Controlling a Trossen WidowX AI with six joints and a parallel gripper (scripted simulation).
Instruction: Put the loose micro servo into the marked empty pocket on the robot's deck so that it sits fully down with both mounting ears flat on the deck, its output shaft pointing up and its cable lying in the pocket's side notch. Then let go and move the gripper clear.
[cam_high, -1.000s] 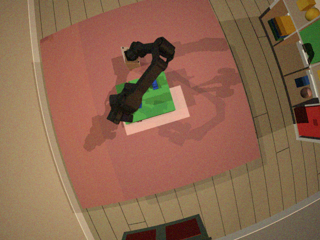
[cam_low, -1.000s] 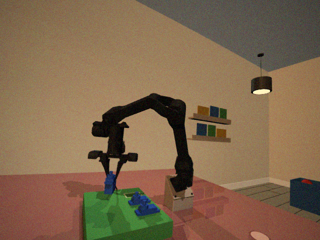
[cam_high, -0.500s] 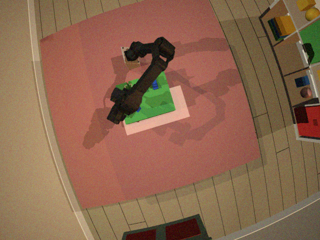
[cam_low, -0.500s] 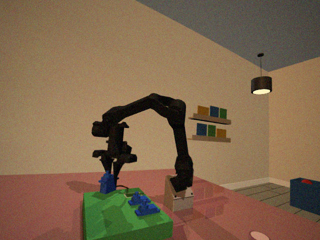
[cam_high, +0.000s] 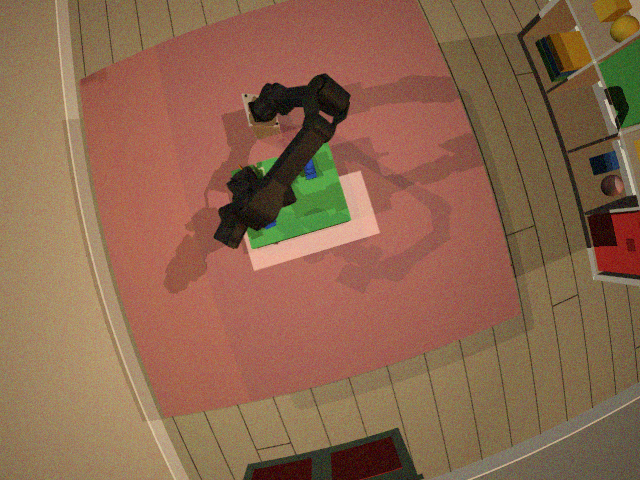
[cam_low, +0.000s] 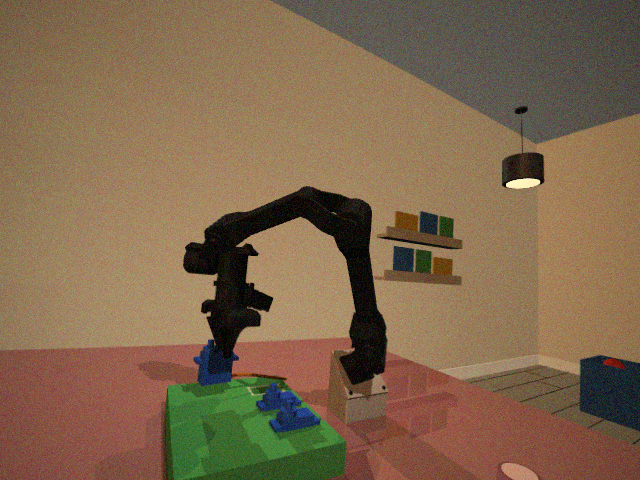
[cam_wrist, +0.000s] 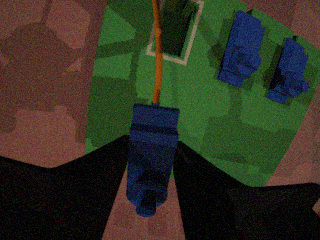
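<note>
Now: the green deck 2 cm ahead of my gripper tip, 7 cm to the left of it and 10 cm below it.
</note>
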